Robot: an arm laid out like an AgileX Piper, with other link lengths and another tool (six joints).
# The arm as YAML. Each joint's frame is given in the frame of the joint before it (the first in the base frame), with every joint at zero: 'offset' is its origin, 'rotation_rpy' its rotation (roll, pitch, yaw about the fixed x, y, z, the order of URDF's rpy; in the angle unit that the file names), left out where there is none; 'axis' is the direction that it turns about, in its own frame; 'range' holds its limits. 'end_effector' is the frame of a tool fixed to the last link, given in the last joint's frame.
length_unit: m
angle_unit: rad
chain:
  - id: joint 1
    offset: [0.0, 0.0, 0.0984]
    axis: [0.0, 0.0, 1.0]
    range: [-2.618, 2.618]
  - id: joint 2
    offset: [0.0, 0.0, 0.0]
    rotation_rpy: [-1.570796, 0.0, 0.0]
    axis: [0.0, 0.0, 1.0]
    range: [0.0, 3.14]
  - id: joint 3
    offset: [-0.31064, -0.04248, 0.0]
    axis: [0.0, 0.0, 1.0]
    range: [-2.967, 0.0]
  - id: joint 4
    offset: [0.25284, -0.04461, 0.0]
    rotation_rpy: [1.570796, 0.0, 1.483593]
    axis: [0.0, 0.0, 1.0]
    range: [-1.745, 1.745]
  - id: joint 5
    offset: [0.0, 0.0, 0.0]
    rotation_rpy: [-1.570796, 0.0, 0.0]
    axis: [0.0, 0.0, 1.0]
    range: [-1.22, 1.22]
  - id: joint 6
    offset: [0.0, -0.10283, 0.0]
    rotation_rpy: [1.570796, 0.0, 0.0]
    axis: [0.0, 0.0, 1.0]
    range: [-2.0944, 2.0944]
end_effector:
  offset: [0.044, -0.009, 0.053]
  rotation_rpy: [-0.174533, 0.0, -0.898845]
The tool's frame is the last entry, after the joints.
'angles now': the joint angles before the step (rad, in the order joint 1, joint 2, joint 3, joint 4, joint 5, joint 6). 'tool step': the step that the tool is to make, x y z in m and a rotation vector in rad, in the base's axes. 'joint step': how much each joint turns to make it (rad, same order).
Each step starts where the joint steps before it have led.
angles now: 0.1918 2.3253 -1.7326 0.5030 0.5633 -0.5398
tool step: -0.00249 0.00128 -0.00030 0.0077 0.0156 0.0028
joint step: 0.0000 0.0000 0.0000 0.0076 0.0158 0.0003
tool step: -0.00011 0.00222 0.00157 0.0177 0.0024 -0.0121
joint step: 0.0000 -0.0021 0.0001 0.0181 -0.0001 0.0040
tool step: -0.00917 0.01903 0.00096 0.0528 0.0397 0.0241
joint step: 0.0217 0.0000 -0.0001 0.0673 0.0405 -0.0196
